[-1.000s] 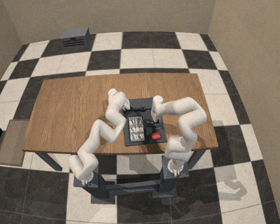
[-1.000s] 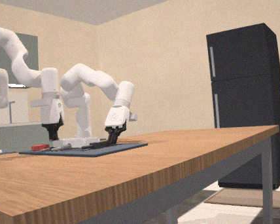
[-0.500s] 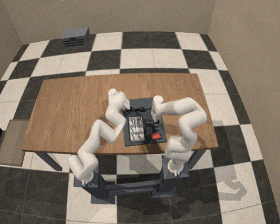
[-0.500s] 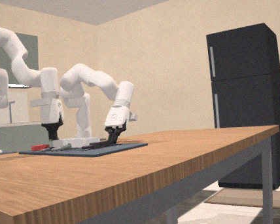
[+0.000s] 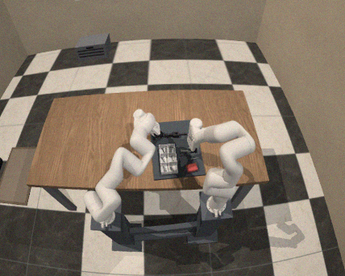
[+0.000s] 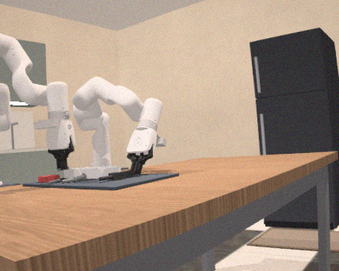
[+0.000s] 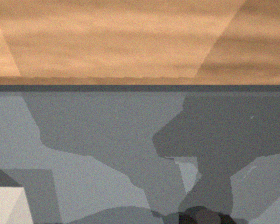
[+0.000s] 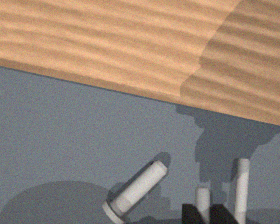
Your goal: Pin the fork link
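Note:
The eye plate lies 6 cm to the right of my left hand and 2 cm below it. The rest, counted from my left hand: dark mat (10 cm to the right, 10 cm behind, 3 cm below); then fork link (12 cm to the right, 2 cm below); then white parts box (20 cm behind, 3 cm to the right, 2 cm below).

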